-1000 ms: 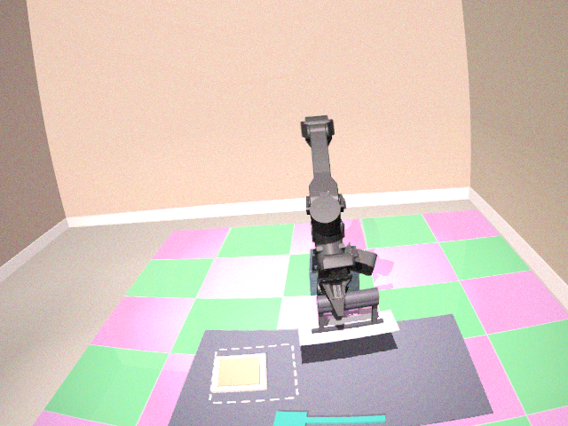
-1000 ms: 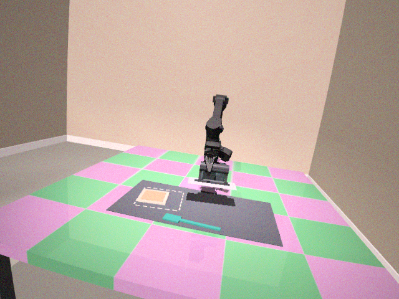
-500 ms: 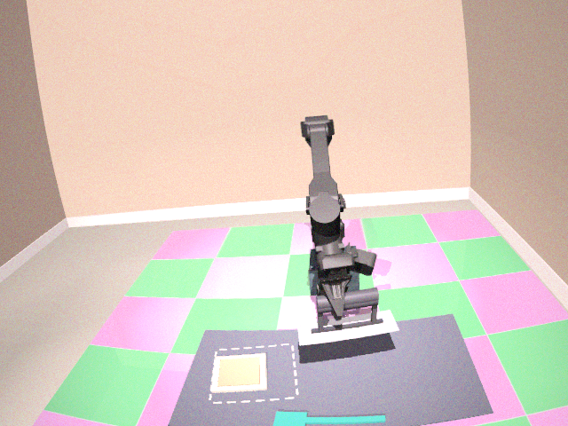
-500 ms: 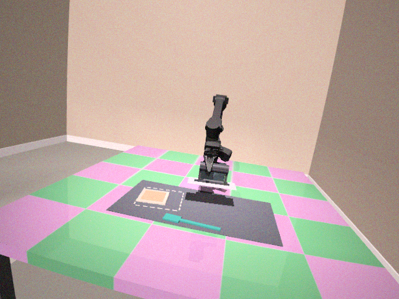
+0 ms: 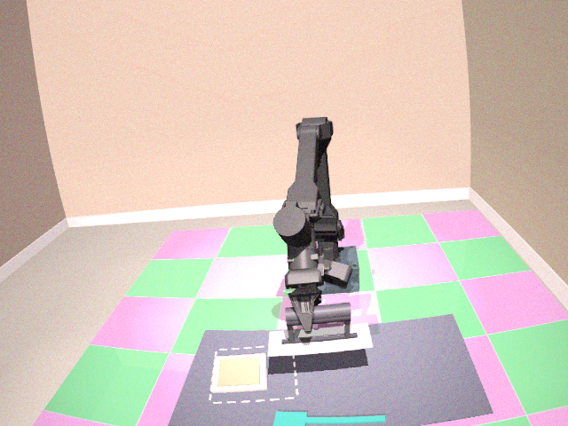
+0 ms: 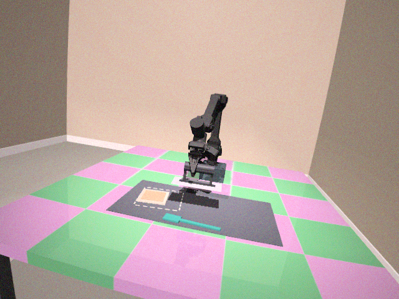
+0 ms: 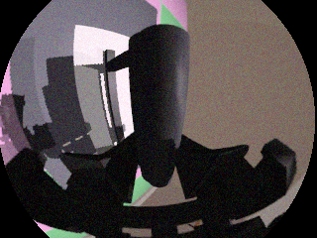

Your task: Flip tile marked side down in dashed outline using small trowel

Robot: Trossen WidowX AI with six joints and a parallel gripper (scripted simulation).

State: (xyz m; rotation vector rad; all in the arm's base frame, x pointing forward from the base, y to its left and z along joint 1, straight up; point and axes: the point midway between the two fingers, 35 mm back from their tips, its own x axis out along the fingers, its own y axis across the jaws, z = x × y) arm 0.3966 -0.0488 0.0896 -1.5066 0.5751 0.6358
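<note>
My gripper tip is now 140 mm above the teal flat tool, 120 mm short of it and 10 mm to the right of it. The rest, counted from my gripper tip: grey mat 160 mm below, 40 mm to the left, 20 mm behind; tile 160 mm to the right, 140 mm below, 30 mm behind; trowel 30 mm behind, 10 mm below.
</note>
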